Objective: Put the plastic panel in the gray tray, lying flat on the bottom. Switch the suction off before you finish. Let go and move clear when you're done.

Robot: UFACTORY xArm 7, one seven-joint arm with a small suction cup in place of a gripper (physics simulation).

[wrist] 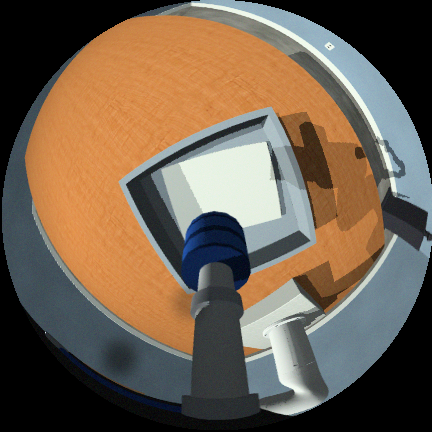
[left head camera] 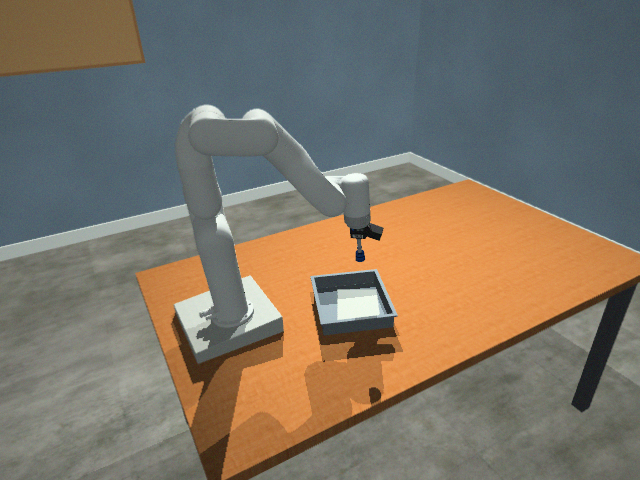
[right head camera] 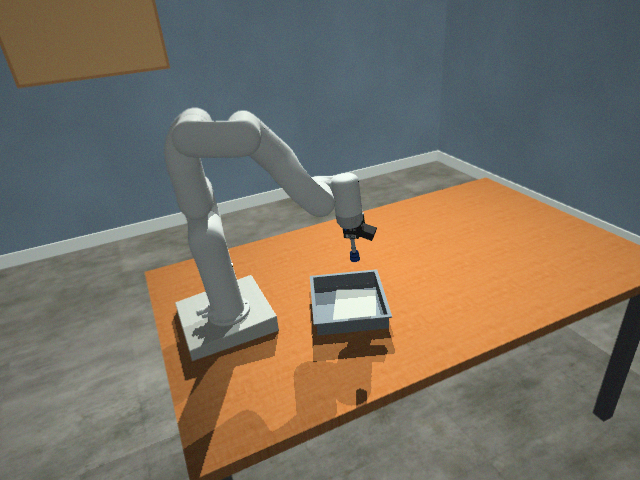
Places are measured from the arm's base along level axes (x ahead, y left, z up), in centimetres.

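Pixels of known places: hand, tool point: [wrist: 214,238] [left head camera: 360,259] [right head camera: 355,259]; arm's base, link origin: [wrist: 284,325] [left head camera: 232,313] [right head camera: 229,312].
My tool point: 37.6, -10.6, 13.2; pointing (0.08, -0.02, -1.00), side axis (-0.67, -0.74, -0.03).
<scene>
For each thing: its top centre in the pictures, then the offset to it from my tool point, as dx, dy, dz. Level surfaces: height alone.
- plastic panel, top centre: [wrist: 223,192] [right head camera: 355,306] [left head camera: 357,305] -0.8, -0.4, -16.8
- gray tray, top centre: [wrist: 224,213] [right head camera: 347,294] [left head camera: 351,294] -2.4, +1.1, -12.8
- orange table, surface height: dz -17.7
The plastic panel [left head camera: 357,303] [right head camera: 355,304] [wrist: 235,185] is a thin, off-white rectangle. It lies flat on the bottom of the gray tray, toward the tray's right side in the head views. The gray tray [left head camera: 357,326] [right head camera: 351,326] [wrist: 295,172] stands upright on the table, a square box with low walls. My gripper [left head camera: 360,256] [right head camera: 354,256] [wrist: 215,240], a blue suction cup on a short rod, hangs above the tray, well apart from the panel, with nothing on it. In the wrist view the cup hides a near part of the panel and the tray.
The orange table [left head camera: 465,258] [right head camera: 465,258] [wrist: 110,110] bears the tray and the arm's white base plate [left head camera: 227,343] [right head camera: 232,343] [wrist: 265,312], which stands left of the tray in the head views. Shadows of the arm fall on the table near its front edge.
</scene>
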